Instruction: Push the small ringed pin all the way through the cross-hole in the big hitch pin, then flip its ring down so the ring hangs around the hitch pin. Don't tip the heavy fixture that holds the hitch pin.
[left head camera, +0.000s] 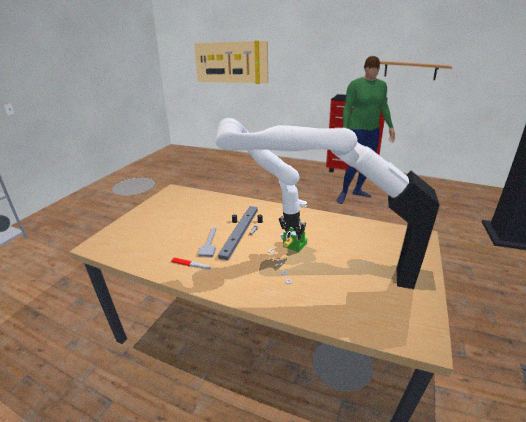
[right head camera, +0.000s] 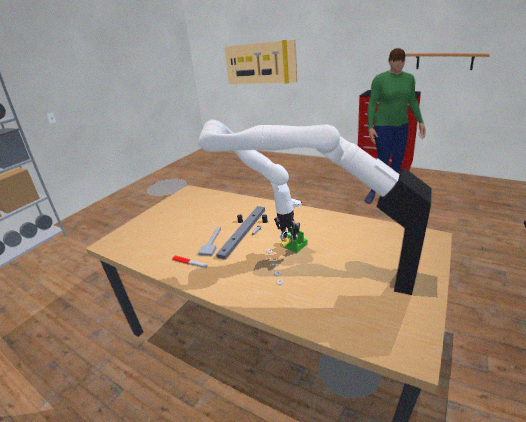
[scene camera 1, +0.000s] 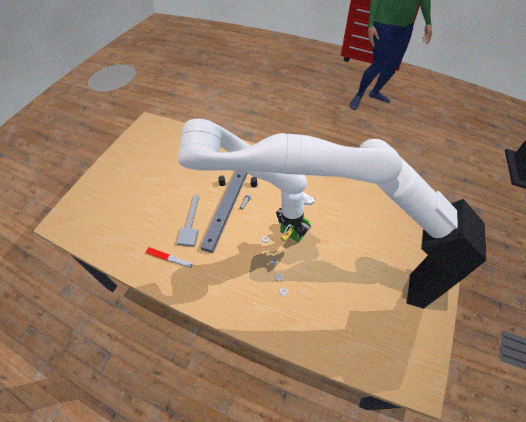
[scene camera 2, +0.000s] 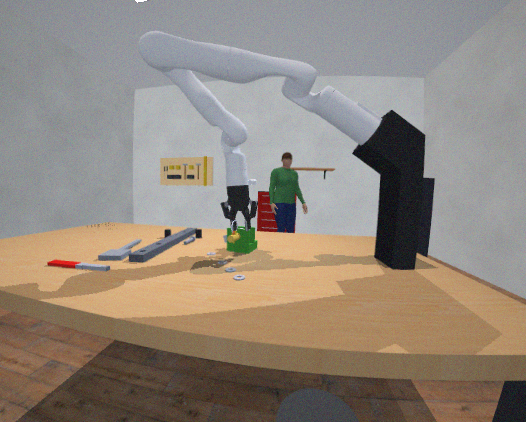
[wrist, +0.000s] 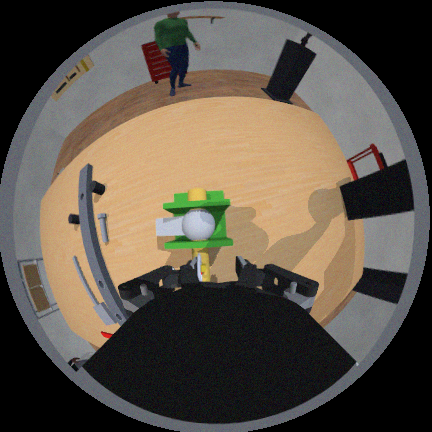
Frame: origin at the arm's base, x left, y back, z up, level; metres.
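Seen in the pictures: gripper, fingertip midpoint: (left head camera: 293, 238) (right head camera: 289, 239) (scene camera 1: 293, 233) (scene camera 2: 241, 230) (wrist: 217, 263); arm's base, link origin: (left head camera: 399, 188) (right head camera: 390, 186) (scene camera 1: 442, 224) (scene camera 2: 370, 133).
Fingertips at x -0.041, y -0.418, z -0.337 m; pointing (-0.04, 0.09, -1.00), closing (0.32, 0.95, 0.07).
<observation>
Pixels of each thing's top centre, then the offset from my fingertips to it. "spot": a spot on its surface instead.
- green fixture, top centre: (wrist: 186, 234) (scene camera 2: 236, 227) (scene camera 1: 290, 221) (right head camera: 288, 232) (left head camera: 290, 232) dx -0.049, dy -0.025, dz +0.000 m
- small pin's ring, surface spot: (wrist: 199, 266) spot: dx -0.012, dy -0.018, dz +0.032 m
- long grey bar, top centre: (wrist: 87, 242) (scene camera 1: 228, 199) (scene camera 2: 171, 237) (left head camera: 240, 228) (right head camera: 242, 227) dx -0.107, dy -0.316, dz -0.063 m
- bolt, top centre: (wrist: 99, 227) (scene camera 1: 245, 199) dx -0.129, dy -0.247, dz -0.063 m
- grey spatula-like tool, top centre: (wrist: 87, 291) (scene camera 1: 191, 218) (scene camera 2: 127, 245) (left head camera: 210, 239) (right head camera: 212, 238) dx +0.026, dy -0.427, dz -0.072 m
- red-handled tool, top centre: (scene camera 2: 78, 263) (scene camera 1: 168, 257) (left head camera: 190, 262) (right head camera: 189, 261) dx +0.222, dy -0.437, dz -0.077 m
The green fixture (left head camera: 298, 243) (right head camera: 298, 243) (scene camera 2: 243, 246) (wrist: 220, 232) stands upright on the table. It holds the yellow hitch pin (wrist: 197, 194) (scene camera 2: 234, 237), whose near end sticks out of the fixture. A grey ball with a flat light arm (wrist: 170, 226) sits in the fixture. The small pin's ring (wrist: 199, 266) (scene camera 2: 234, 225) stands up at the hitch pin's near end and looks nearly edge-on in the wrist view; the small pin's shank is hard to make out. My gripper (wrist: 217, 263) (scene camera 2: 240, 228) is partly open and low over the hitch pin, the ring beside its left finger.
A long grey bar (left head camera: 239, 233) (scene camera 1: 225, 212), a bolt (scene camera 1: 245, 202), two black caps, a grey spatula-like tool (scene camera 1: 188, 236) and a red-handled tool (scene camera 1: 158, 253) lie left of the fixture. Several washers lie near it, including one (scene camera 1: 283, 291) towards the front.
</observation>
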